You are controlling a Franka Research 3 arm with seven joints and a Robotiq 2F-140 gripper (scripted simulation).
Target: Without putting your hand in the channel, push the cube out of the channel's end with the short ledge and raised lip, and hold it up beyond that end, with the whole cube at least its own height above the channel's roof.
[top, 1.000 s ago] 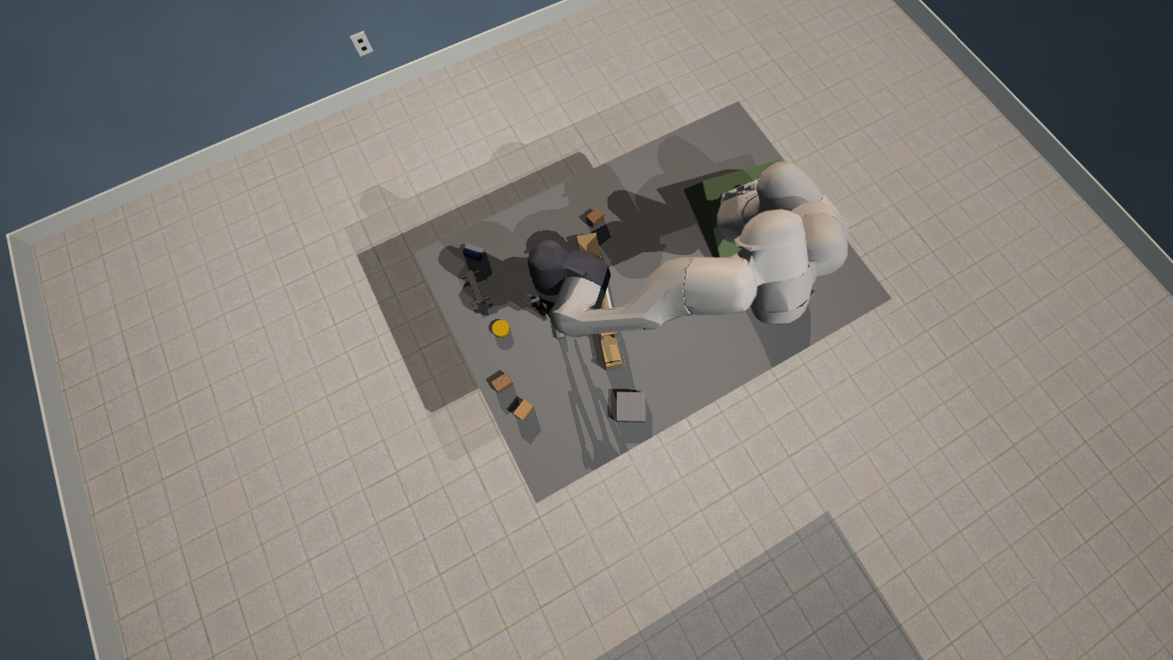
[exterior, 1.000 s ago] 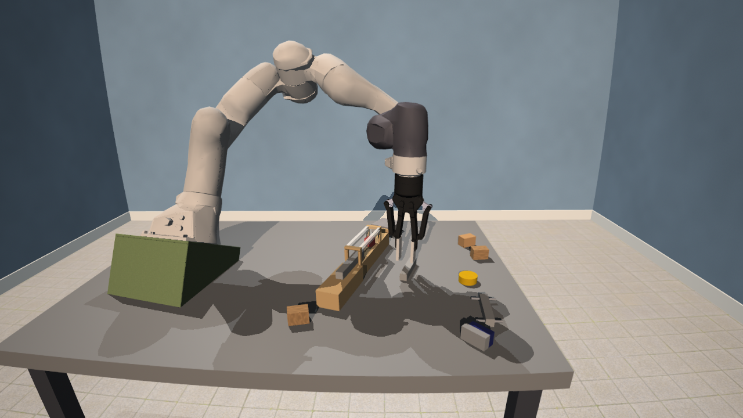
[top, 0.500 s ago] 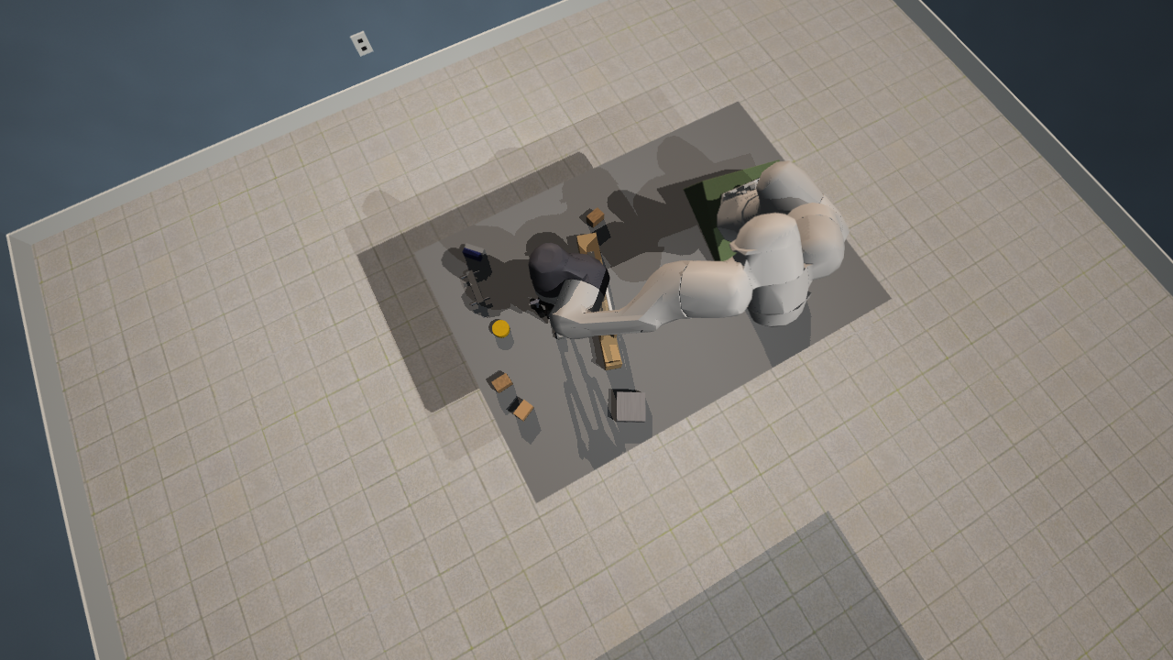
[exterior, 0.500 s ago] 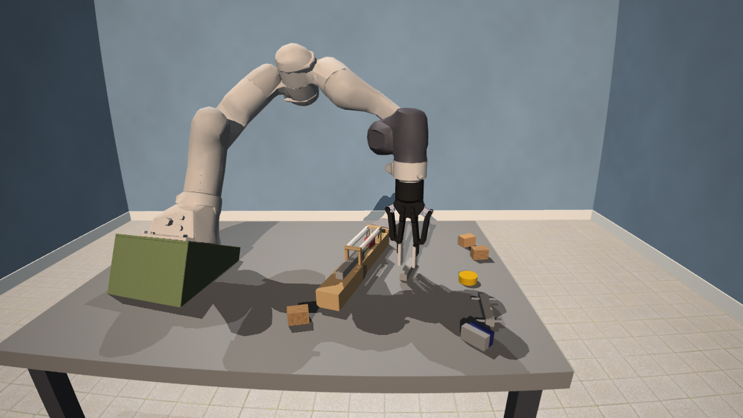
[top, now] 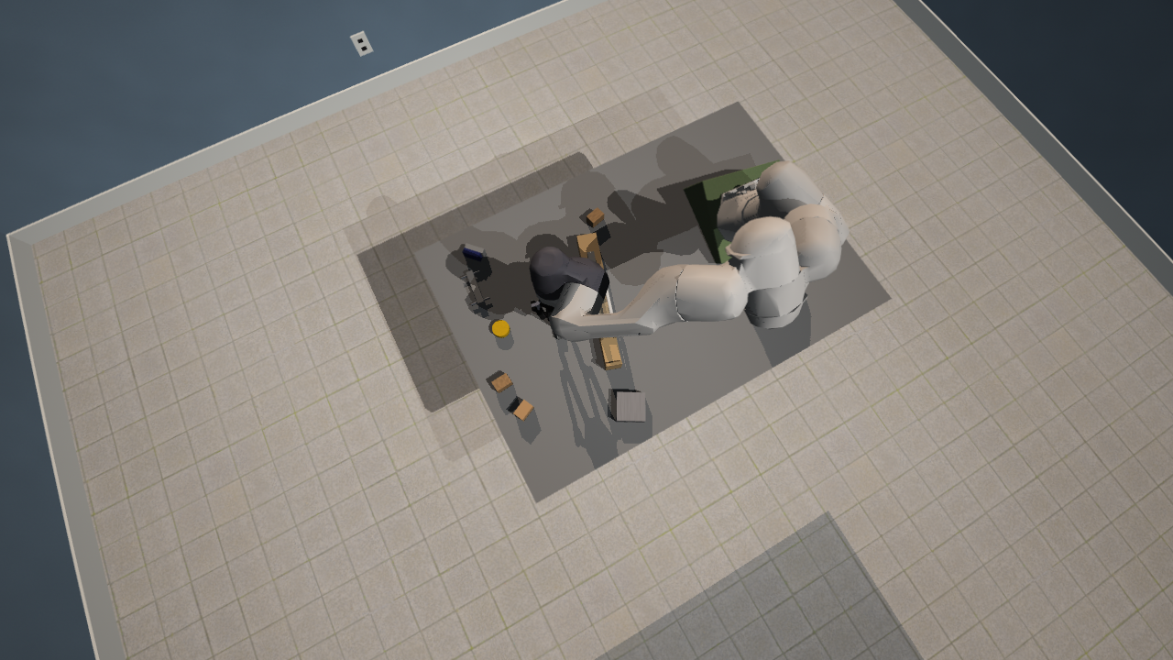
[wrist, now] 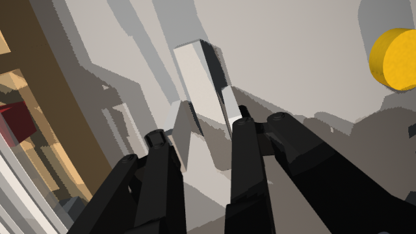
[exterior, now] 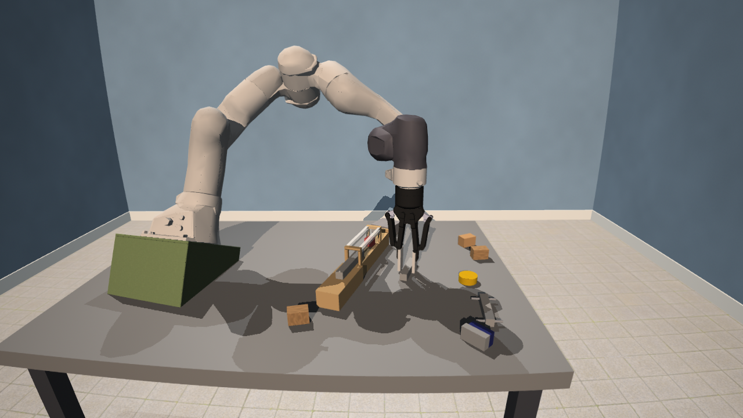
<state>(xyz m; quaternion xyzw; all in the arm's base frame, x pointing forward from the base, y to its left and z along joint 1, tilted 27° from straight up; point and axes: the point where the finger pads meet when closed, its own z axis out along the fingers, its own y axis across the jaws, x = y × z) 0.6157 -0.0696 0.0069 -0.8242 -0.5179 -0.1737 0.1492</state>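
Now: the short grey bar 3 cm below my hand. Round my hand: red cube (10 cm behind, 10 cm to the left, 2 cm above); then long wooden channel (12 cm behind, 5 cm to the left, 2 cm above); then long grey bar (16 cm behind, 4 cm to the right, 2 cm above).
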